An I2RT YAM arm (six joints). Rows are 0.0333 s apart.
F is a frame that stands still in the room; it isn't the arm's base.
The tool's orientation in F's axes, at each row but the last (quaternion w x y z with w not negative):
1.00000 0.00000 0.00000 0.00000
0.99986 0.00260 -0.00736 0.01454
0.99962 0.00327 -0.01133 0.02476
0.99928 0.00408 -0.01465 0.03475
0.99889 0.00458 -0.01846 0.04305
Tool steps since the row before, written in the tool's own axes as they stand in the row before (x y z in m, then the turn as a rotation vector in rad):
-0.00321 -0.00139 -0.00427 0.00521 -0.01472 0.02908
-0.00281 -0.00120 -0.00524 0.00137 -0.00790 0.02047
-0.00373 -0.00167 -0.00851 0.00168 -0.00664 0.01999
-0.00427 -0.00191 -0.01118 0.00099 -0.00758 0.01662
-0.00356 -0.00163 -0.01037 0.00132 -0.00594 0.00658
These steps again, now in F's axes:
-0.00321 -0.00139 -0.00427 0.00521 -0.01472 0.02908
-0.00270 -0.00125 -0.00529 0.00130 -0.00797 0.02045
-0.00345 -0.00179 -0.00860 0.00156 -0.00669 0.01998
-0.00380 -0.00210 -0.01131 0.00103 -0.00765 0.01659
-0.00303 -0.00182 -0.01051 0.00159 -0.00588 0.00658

